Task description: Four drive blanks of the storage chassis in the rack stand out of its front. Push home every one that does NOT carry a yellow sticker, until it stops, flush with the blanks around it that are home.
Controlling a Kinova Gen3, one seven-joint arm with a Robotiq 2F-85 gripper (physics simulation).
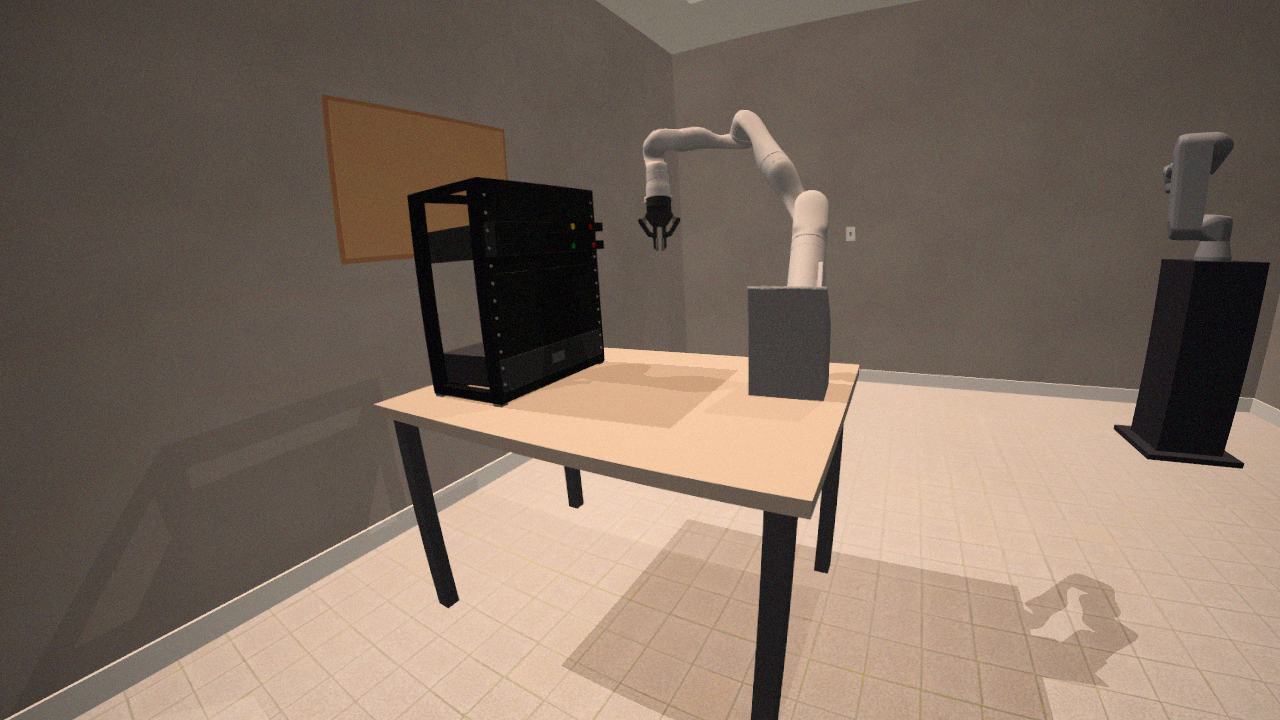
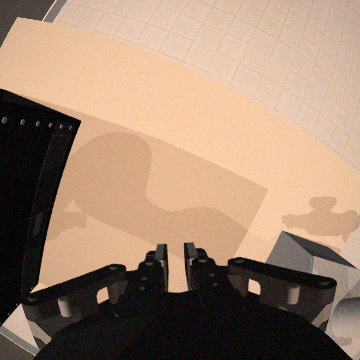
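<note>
The black rack stands at the table's left side. In its upper part is the dark storage chassis. A yellow sticker shows on its front, with a green mark below it and a red mark to its right. Two dark pieces, one above the other, stick out at the right edge. The blanks' outlines are too dark to tell apart. My gripper points down in the air in front of the rack, apart from it. Its fingers are shut to a narrow gap, holding nothing.
The wooden table carries the rack and the grey block under my arm's base. A lower unit with a light label sits in the rack's bottom. A cork board hangs on the wall behind. Another arm stands on a dark pedestal.
</note>
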